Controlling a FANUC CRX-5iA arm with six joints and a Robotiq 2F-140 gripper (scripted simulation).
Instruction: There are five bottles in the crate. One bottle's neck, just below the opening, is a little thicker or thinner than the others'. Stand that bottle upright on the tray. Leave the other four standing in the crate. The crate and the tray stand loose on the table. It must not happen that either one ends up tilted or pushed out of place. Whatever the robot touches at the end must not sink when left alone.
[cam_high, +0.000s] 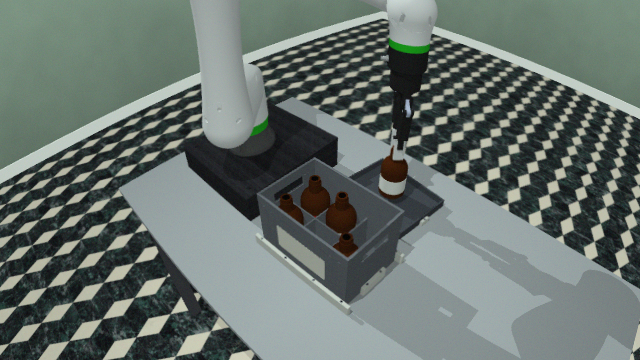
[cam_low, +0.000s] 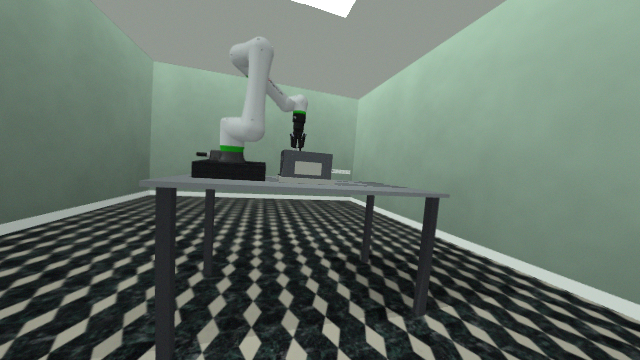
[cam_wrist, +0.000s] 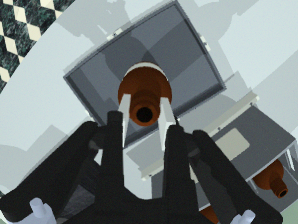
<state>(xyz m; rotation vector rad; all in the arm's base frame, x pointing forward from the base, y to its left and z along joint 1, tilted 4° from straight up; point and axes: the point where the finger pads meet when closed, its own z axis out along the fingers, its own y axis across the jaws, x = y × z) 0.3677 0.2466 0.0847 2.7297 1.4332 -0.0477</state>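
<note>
My gripper is now 90 mm above the brown bottle. The rest, counted from my hand: glass bottle: 40 mm behind, 230 mm to the right, 100 mm below; then crate: 60 mm ahead, 260 mm to the right, 110 mm below; then dark grey tray: 180 mm below.
</note>
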